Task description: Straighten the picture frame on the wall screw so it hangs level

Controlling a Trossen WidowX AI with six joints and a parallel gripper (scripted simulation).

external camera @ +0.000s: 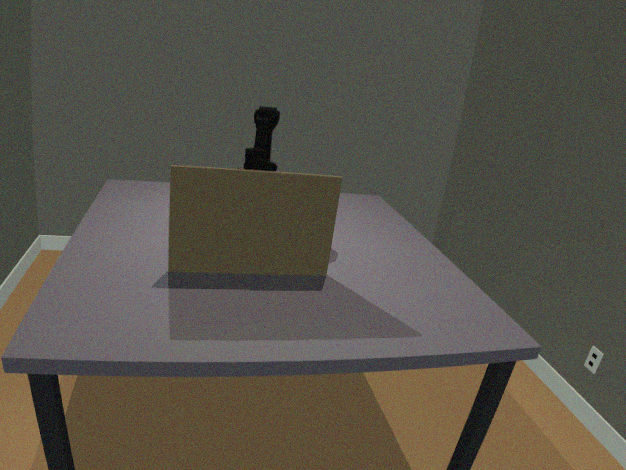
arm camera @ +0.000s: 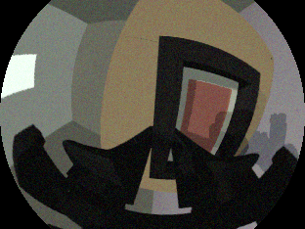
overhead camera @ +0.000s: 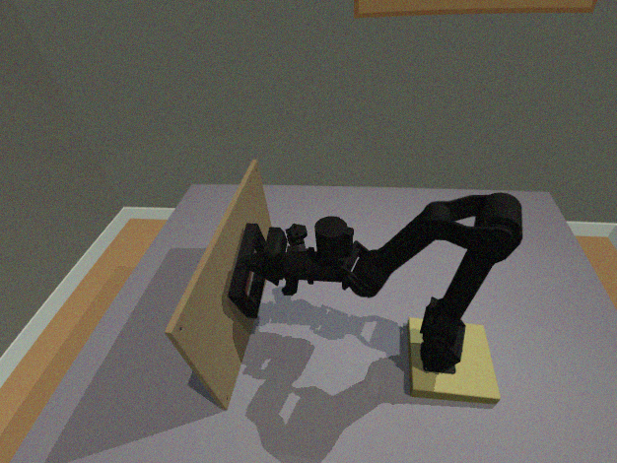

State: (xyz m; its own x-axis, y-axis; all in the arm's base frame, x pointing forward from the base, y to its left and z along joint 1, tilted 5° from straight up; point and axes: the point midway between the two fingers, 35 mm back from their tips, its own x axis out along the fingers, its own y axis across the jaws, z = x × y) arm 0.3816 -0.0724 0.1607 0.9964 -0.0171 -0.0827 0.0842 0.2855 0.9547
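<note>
My gripper tip is 5 cm above the black picture frame and 2 cm to the left of it. Round my gripper tip: tan wall board: 6 cm below, 2 cm to the right, 2 cm ahead.
</note>
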